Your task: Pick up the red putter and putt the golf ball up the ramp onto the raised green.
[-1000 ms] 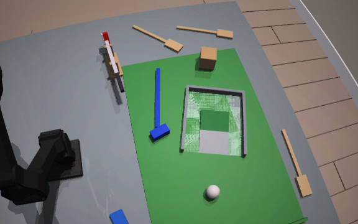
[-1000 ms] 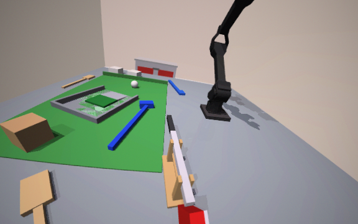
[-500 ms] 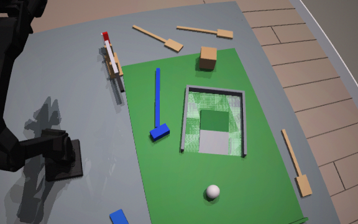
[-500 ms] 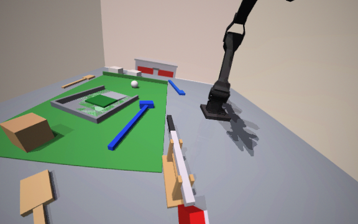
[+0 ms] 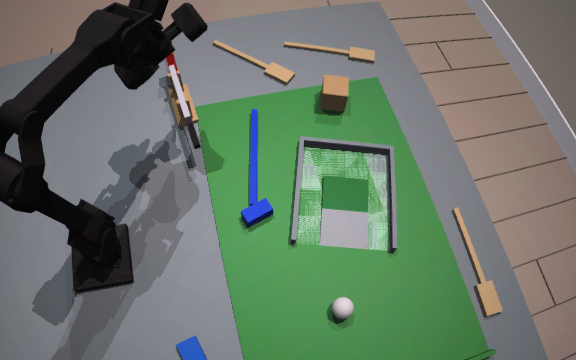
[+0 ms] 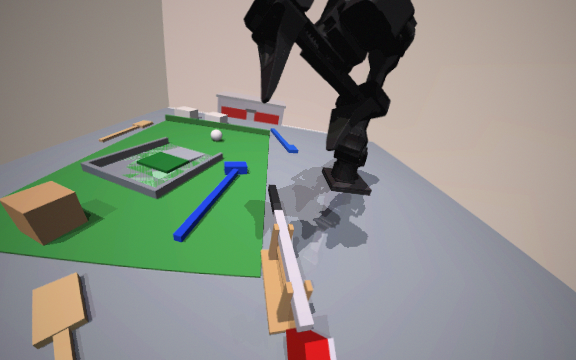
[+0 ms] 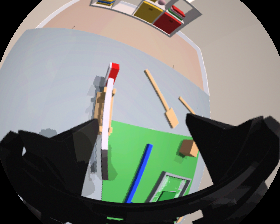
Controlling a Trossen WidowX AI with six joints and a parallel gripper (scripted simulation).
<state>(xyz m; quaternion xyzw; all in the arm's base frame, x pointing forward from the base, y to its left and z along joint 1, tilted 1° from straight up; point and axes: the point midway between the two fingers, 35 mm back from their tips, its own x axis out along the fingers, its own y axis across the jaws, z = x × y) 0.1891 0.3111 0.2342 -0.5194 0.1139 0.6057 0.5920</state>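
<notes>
Now: gripper tip 200 mm above the blue putter, 170 mm to the left of it and 140 mm short of it. The rest, counted from my gripper tip: white golf ball: 510 mm to the right, 260 mm ahead, 200 mm below; tan box: 350 mm ahead, 190 mm below, 10 mm to the right; wooden stand: 180 mm below, 30 mm to the left, 20 mm behind.
</notes>
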